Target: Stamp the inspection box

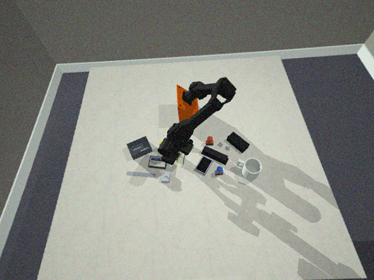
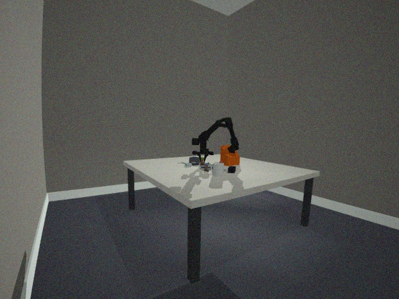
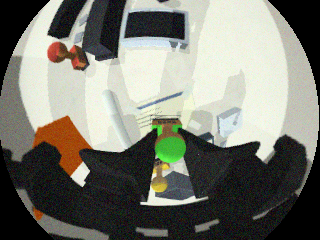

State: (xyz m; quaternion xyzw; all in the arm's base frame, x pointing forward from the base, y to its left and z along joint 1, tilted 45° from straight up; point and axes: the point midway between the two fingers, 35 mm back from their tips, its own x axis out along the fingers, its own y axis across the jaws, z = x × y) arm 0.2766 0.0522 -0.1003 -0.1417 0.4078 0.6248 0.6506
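The green stamp lies right at my gripper tip. Also, from my gripper tip: pale card 10 mm to the left, 30 mm below; then ink pad 40 mm ahead, 140 mm to the left, 30 mm below; then yellow stamp 50 mm behind, 80 mm to the right, 10 mm below.
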